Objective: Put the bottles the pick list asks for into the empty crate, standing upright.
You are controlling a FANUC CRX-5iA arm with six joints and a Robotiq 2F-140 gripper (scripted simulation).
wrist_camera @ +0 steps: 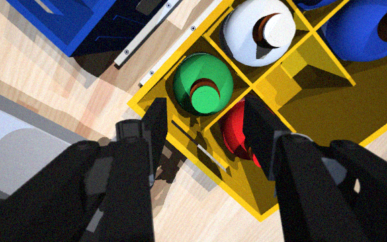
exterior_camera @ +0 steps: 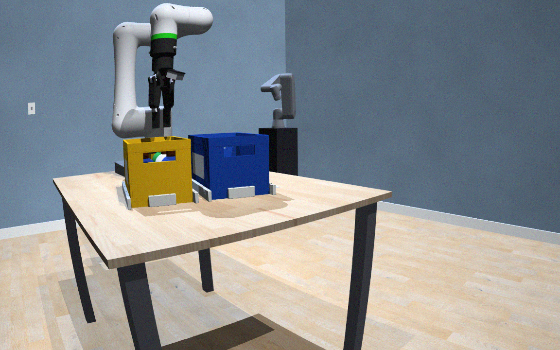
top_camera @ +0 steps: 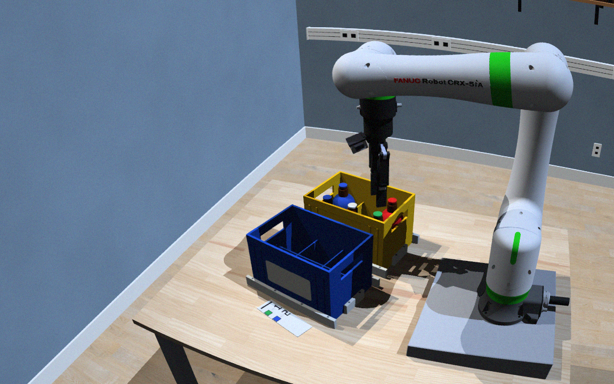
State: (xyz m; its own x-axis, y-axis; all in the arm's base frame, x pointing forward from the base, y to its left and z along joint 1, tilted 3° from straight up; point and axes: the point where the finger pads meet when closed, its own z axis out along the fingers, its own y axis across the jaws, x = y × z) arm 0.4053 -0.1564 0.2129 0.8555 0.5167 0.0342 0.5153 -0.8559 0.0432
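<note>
Right now my hand is 15 cm above the green-label bottle. From my hand the other things lie so: yellow crate (15 cm below, 7 cm ahead, 6 cm to the right); red-label bottle (15 cm below, 9 cm to the right, 2 cm behind); white-label bottle (15 cm below, 8 cm ahead, 2 cm to the right).
</note>
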